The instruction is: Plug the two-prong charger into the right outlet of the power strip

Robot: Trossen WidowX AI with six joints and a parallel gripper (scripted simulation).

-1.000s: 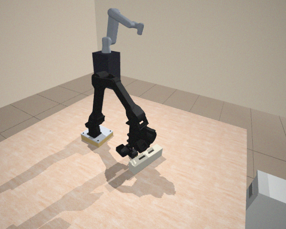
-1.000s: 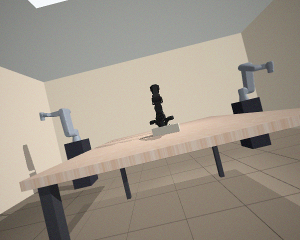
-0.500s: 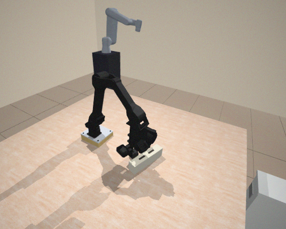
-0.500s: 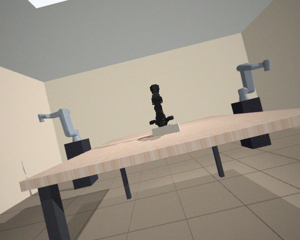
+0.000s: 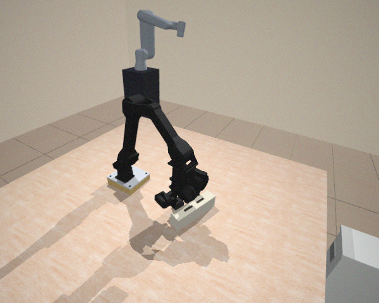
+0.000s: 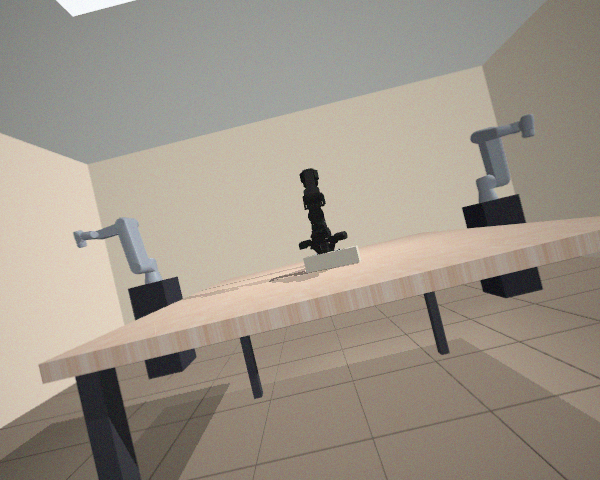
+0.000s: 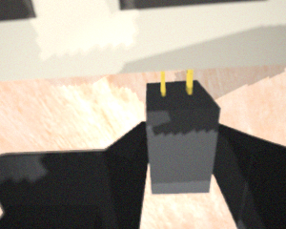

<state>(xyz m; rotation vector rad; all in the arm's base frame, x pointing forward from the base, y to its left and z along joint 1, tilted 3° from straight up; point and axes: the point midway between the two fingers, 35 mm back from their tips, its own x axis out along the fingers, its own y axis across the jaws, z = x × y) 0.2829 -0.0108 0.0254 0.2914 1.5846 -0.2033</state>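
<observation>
My gripper tip is 2 cm short of the two-prong charger, 1 cm to the left of it and 1 cm below it.
</observation>
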